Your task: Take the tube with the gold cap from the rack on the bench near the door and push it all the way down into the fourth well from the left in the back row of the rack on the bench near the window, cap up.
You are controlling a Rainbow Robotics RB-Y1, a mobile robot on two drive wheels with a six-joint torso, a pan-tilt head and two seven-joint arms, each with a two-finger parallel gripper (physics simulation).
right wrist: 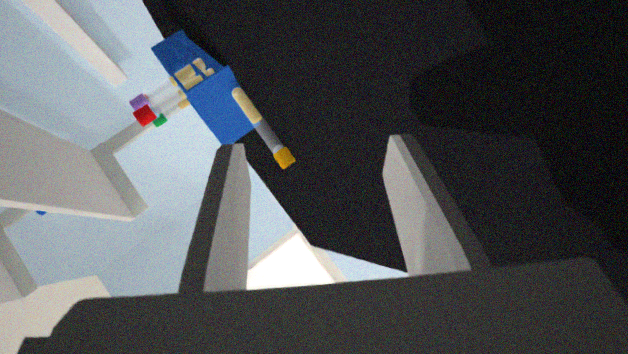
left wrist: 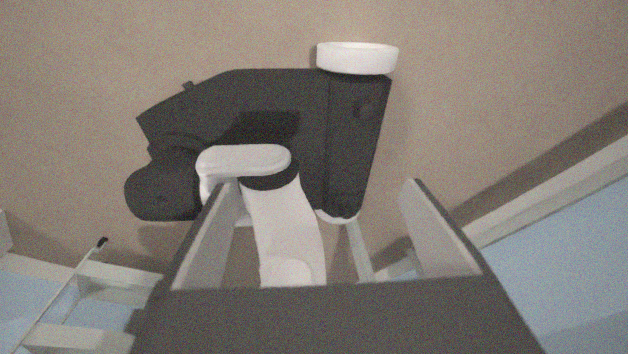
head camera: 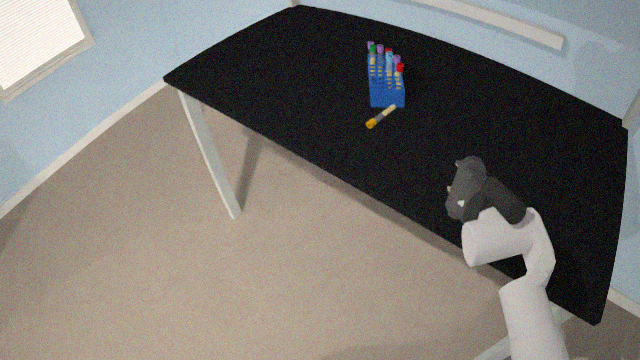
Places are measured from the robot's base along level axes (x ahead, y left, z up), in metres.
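Pixels of known places: left gripper, fingertip midpoint: (left wrist: 320, 191); right gripper, fingertip midpoint: (right wrist: 317, 159) (head camera: 455, 175).
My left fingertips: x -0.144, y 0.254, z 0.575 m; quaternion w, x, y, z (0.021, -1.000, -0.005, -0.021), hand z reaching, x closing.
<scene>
For each thing: its top centre in the pictures, then the offset to it from my left fingertips. "*": a spot on its surface instead. Level surfaces: height alone.
- tube with the gold cap, middle of its top: (right wrist: 254, 131) (head camera: 382, 111) 0.773 m ahead, 0.355 m right, 0.359 m up
- black bench, its level: 0.340 m up
- blue rack, middle of its top: (right wrist: 183, 94) (head camera: 384, 70) 0.914 m ahead, 0.382 m right, 0.397 m up
- bench leg, surface spot: (head camera: 207, 150) * 1.152 m ahead, 0.336 m left, 0.071 m down
The tube with the gold cap (head camera: 381, 116) (right wrist: 266, 134) lies on its side on the black bench (head camera: 310, 100) (right wrist: 325, 65). In the head view its cap points to the lower left, and its other end is close to the near end of a blue rack (head camera: 387, 96) (right wrist: 217, 107). Several tubes with purple, green, red and light blue caps stand in that rack. My right gripper (head camera: 452, 186) (right wrist: 317, 159) is partly open and empty, apart from the tube. In the head view it is over the bench, to the lower right of the tube. My left gripper (left wrist: 320, 191) is wide open and empty.
A bench leg (head camera: 207, 150) stands under the left part of the bench. A window (head camera: 37, 40) is at the upper left of the head view. The robot's dark base and a white wheel (left wrist: 357, 59) show beyond the left fingers. A wall rail (head camera: 500, 22) runs behind the bench.
</scene>
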